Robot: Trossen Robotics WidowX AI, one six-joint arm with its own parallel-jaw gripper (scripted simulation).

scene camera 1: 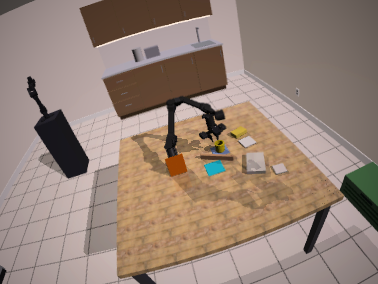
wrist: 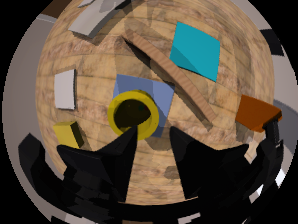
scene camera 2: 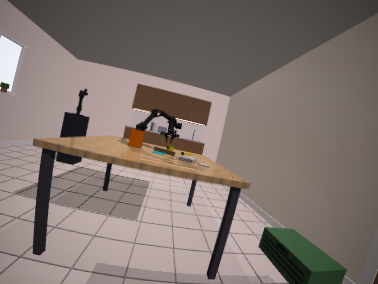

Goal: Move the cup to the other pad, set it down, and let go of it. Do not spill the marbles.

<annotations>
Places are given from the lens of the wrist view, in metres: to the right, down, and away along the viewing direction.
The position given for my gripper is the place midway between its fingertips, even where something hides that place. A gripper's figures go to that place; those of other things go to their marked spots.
my gripper (wrist: 154,129): 0.00, 0.02, 0.10
cyan pad (wrist: 194,50): 0.09, -0.13, 0.16
blue pad (wrist: 162,93): 0.02, -0.04, 0.19
The marked spots on the blue pad and the cyan pad are 0.12 m apart.
</annotations>
